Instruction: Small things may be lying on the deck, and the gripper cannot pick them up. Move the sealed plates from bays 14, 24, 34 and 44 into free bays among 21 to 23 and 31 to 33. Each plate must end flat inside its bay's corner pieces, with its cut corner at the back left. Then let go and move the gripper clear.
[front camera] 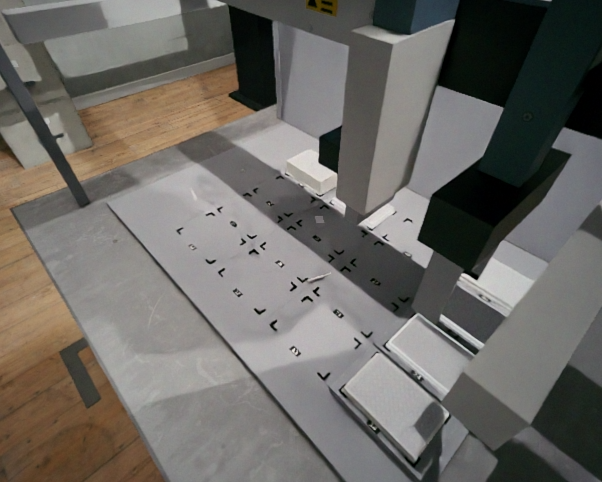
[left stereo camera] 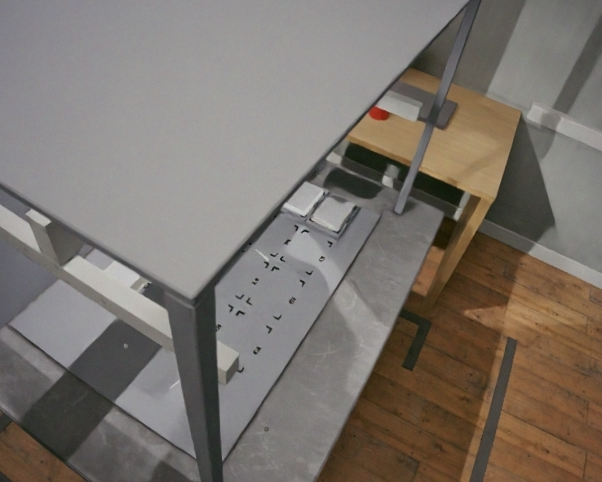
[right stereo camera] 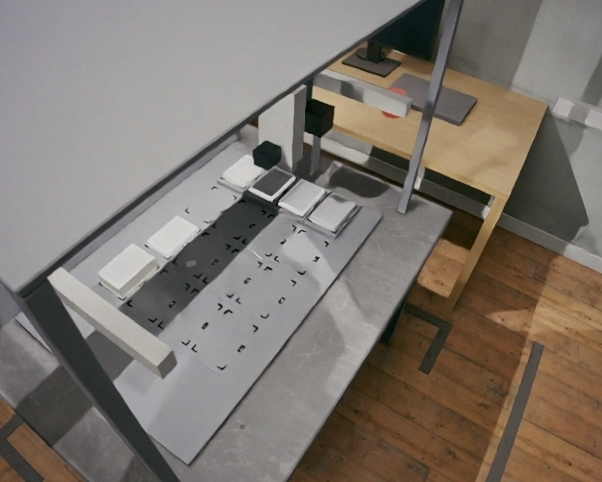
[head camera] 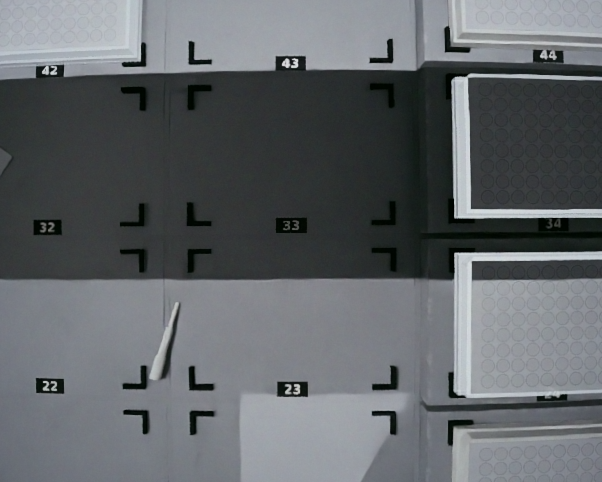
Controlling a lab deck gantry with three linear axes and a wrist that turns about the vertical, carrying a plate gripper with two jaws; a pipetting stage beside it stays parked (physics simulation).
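Frame: origin at the robot's base, x back, y right, z up, level; millimetres.
Seen in the pictures: gripper, fingertip midpoint: (front camera: 446, 291) (right stereo camera: 297, 164); robot's base, origin of the base link: (front camera: 178, 231) (left stereo camera: 240, 371) (right stereo camera: 222, 368).
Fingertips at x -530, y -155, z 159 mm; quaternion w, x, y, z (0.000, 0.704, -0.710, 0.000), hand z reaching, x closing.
Pixels of each thing's middle, then the offset from my fingertips to it. "spot": a spot on its surface instead.
- bay 14, surface spot: (head camera: 532, 461) spot: dx -5, dy +86, dz -130 mm
- bay 24, surface spot: (head camera: 537, 326) (front camera: 424, 343) (right stereo camera: 298, 198) spot: dx -6, dy +5, dz -130 mm
- bay 34, surface spot: (head camera: 537, 145) (front camera: 459, 306) (right stereo camera: 269, 185) spot: dx -7, dy -101, dz -130 mm
- bay 44, surface spot: (head camera: 537, 17) (right stereo camera: 249, 175) spot: dx -10, dy -178, dz -130 mm
- tall white plate, body centre: (left stereo camera: 131, 271) (front camera: 314, 171) (right stereo camera: 127, 270) dx +466, dy -209, dz -138 mm
- pipette tip, surface spot: (head camera: 164, 341) (front camera: 319, 276) spot: dx +220, dy +18, dz -154 mm
- small scrap, body centre: (front camera: 319, 219) (right stereo camera: 191, 263) dx +342, dy -104, dz -159 mm
The sealed plates lie flat at the right: bay 14 (front camera: 394, 401) (head camera: 532, 461) (right stereo camera: 332, 213), bay 24 (front camera: 432, 348) (head camera: 537, 326) (right stereo camera: 303, 197), bay 34 (front camera: 472, 312) (head camera: 537, 145) (right stereo camera: 272, 183) in shadow, and bay 44 (front camera: 517, 281) (head camera: 537, 17) (right stereo camera: 242, 171). Bays 22 (head camera: 49, 386), 23 (head camera: 292, 389), 32 (head camera: 47, 227) and 33 (head camera: 290, 225) hold no plate in the head view. My gripper (front camera: 464, 296) (right stereo camera: 315, 168) hangs above the right-hand row, its jaws empty. The near jaw stands at the block's end, as when open; the far jaw is hidden.
A tall white plate (front camera: 310, 171) (right stereo camera: 128, 268) stands in bay 41, a low one (front camera: 379, 215) (head camera: 65, 30) (right stereo camera: 172, 235) in bay 42. A pipette tip (front camera: 318, 277) (head camera: 164, 341) lies between bays 22 and 23. A small scrap (front camera: 319, 219) (right stereo camera: 190, 263) lies in bay 32. The pipetting stage (front camera: 374, 120) partly hides bay 42.
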